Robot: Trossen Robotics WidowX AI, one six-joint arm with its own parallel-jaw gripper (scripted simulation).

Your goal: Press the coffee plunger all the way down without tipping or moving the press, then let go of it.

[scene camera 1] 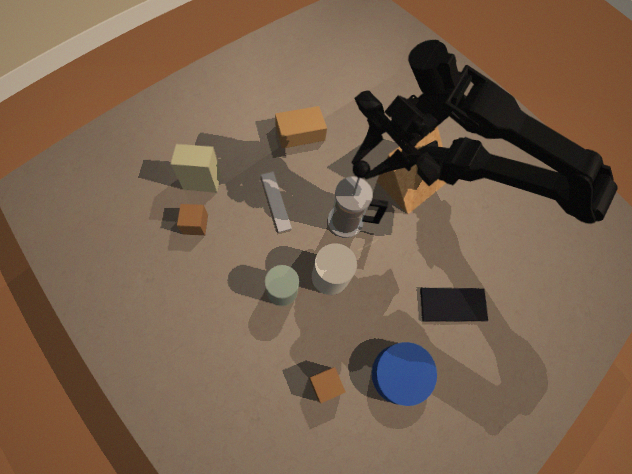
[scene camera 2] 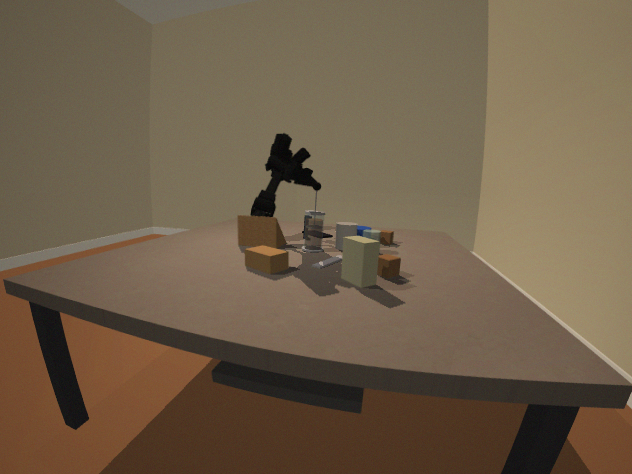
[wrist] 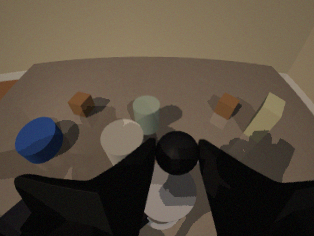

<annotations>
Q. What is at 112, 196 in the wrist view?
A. The gripper.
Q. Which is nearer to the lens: the white cylinder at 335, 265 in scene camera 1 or the orange box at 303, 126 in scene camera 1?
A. The white cylinder.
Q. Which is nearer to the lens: the pale green cylinder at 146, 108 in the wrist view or the white cylinder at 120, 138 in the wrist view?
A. The white cylinder.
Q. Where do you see a pale yellow box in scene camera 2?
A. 360, 254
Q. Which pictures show the pale yellow box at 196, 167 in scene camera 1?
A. Scene camera 1, scene camera 2 and the wrist view: all of them.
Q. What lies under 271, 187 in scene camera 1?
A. A grey bar.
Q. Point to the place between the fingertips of the gripper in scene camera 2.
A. At 318, 186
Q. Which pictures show the gripper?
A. Scene camera 1, scene camera 2 and the wrist view: all of them.
</annotations>
